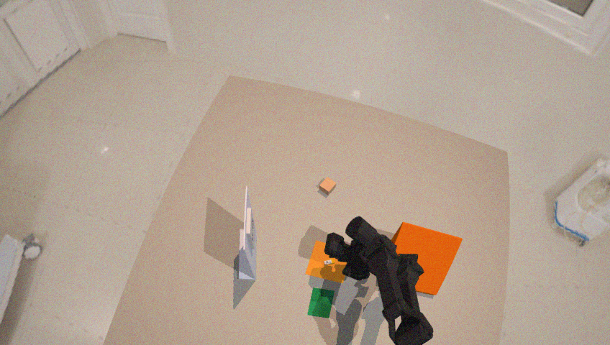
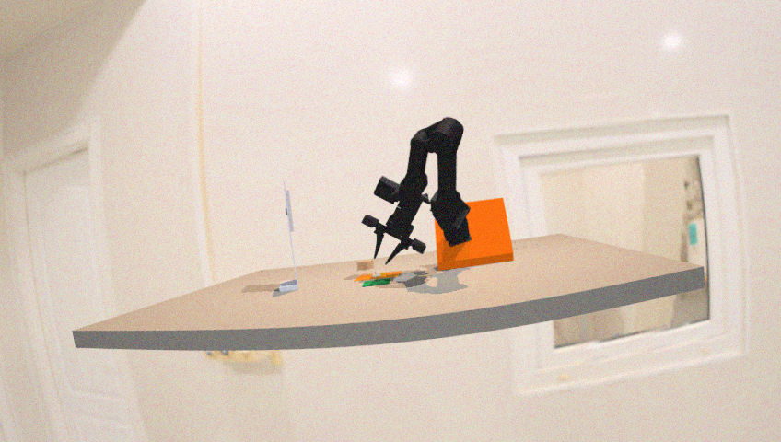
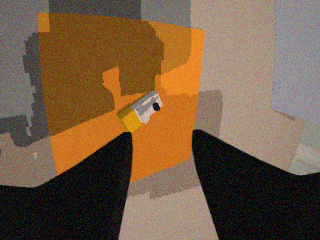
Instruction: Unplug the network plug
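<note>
Right now the thin pale tab is 2 cm ahead of my gripper tip and 3 cm below it. Round my gripper tip: green patch (1 cm ahead, 14 cm to the left, 4 cm below); marked orange square (1 cm ahead, 4 cm below); yellow plug (1 cm ahead, 3 cm below).
</note>
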